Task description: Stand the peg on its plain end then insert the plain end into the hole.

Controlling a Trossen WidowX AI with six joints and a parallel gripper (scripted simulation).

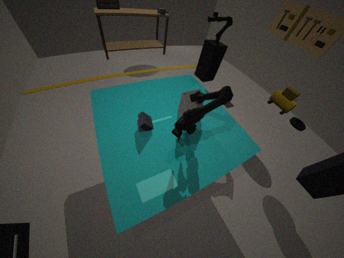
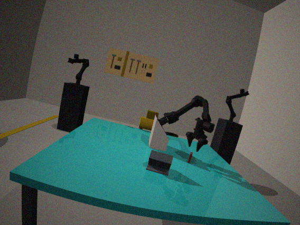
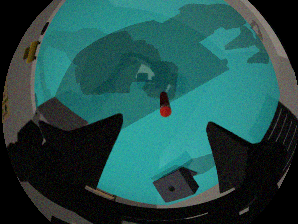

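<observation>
My gripper tip is 5 cm above the red peg. Also, from my gripper tip: sloped grey panel 25 cm to the right, 18 cm ahead, 6 cm below.
</observation>
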